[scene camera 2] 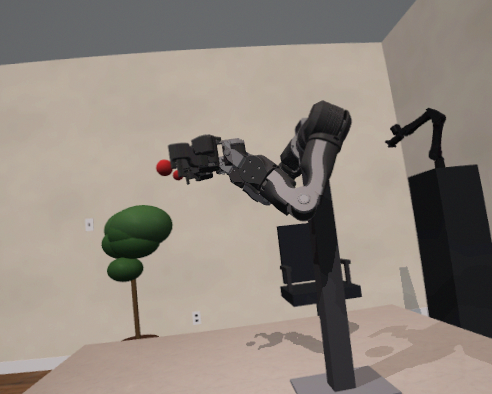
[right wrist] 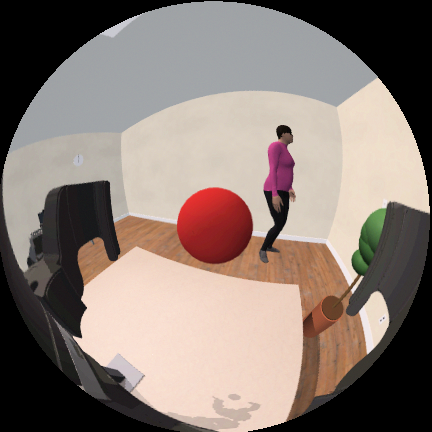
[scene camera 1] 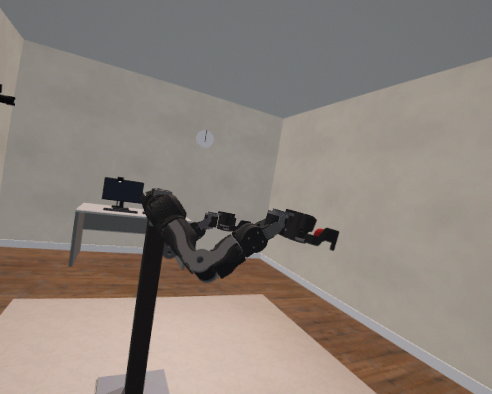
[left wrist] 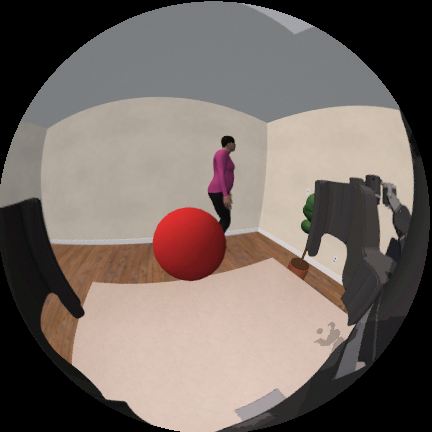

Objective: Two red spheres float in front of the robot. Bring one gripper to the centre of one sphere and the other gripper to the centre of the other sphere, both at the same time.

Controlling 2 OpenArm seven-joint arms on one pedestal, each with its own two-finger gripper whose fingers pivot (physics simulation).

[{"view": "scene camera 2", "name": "my left gripper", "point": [173, 162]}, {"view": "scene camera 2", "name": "dark pedestal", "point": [324, 244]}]
